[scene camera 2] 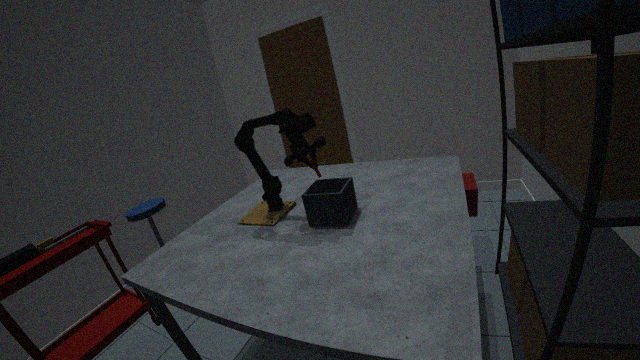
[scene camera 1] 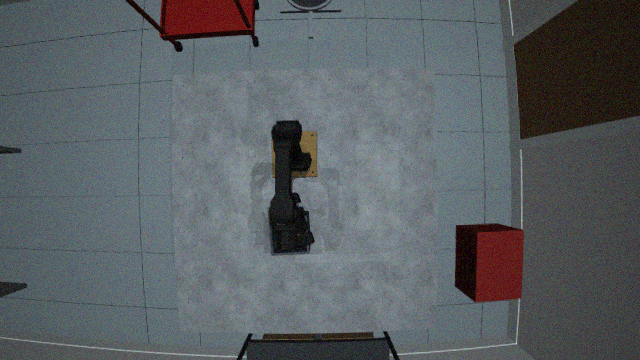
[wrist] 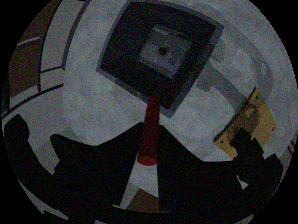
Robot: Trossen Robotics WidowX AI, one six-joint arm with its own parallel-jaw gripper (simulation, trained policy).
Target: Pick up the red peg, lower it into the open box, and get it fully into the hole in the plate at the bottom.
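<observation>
Dark box: visible in the pictures. My gripper: visible there too, also in the wrist view.
</observation>
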